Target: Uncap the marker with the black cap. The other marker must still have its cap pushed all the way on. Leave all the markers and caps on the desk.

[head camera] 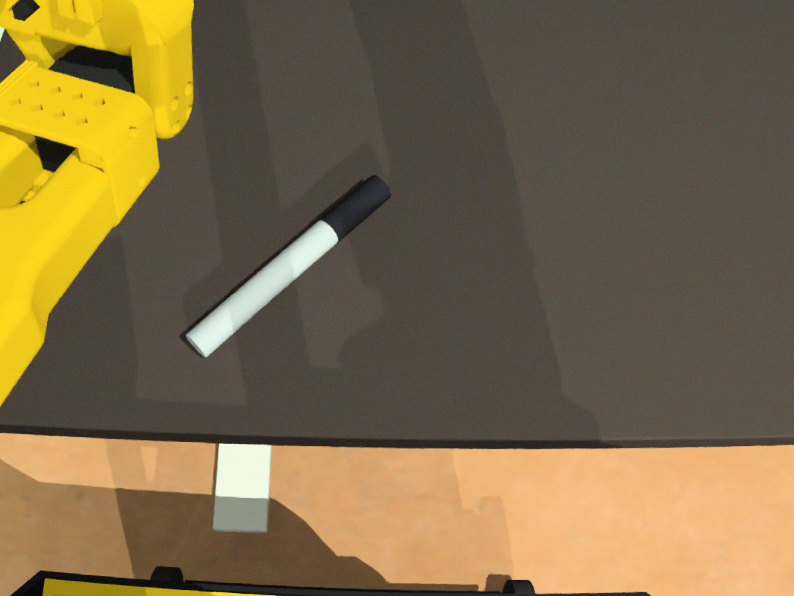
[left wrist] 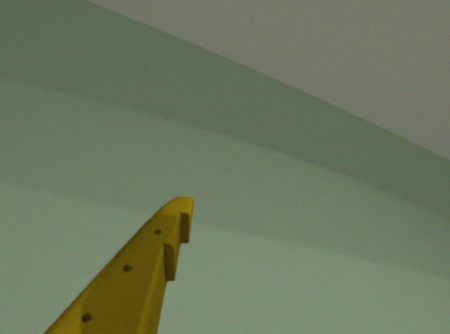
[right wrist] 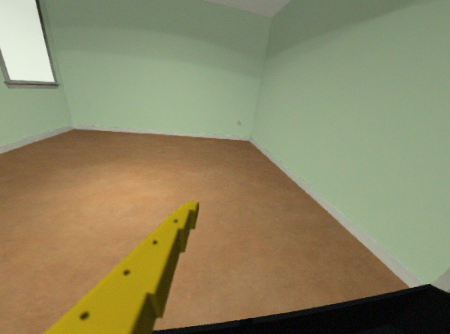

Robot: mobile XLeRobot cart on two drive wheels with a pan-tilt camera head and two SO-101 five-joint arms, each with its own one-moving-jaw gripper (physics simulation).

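Places are measured from the left arm's base along level axes (x back, y right, z up), in millimetres.
Where they show: left hand, tool point: (left wrist: 191,214); right hand, tool point: (right wrist: 197,211).
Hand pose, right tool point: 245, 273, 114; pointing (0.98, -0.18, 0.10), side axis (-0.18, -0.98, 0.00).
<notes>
Each offset is from my right tool point to the centre of the thing, as dx, dy, dz. Level surfaces: height alone.
The marker with the black cap lies aslant on the dark desk @[dz -169] (head camera: 641,256) in the head camera. Its white barrel @[-516, -162, -160] (head camera: 262,288) points to the lower left. Its black cap @[-560, -123, -159] (head camera: 357,207) is at the upper right end and meets the barrel with no gap showing. The other marker cannot be made out in these views. My left gripper (left wrist: 186,215) is fully open, with one notched jaw showing against the wall. In the head camera its arm is left of the marker and the jaws do not show. My right gripper (right wrist: 193,210) is fully open, with one notched jaw showing over the floor.
The yellow left arm (head camera: 76,179) covers the left side of the head camera. The desk's near edge (head camera: 397,442) runs below the marker. Past it are a pale upright piece (head camera: 243,471), the floor @[dz -889] (head camera: 641,513) and the cart's black rim (head camera: 384,588). A black edge (right wrist: 350,312) crosses the right wrist view.
</notes>
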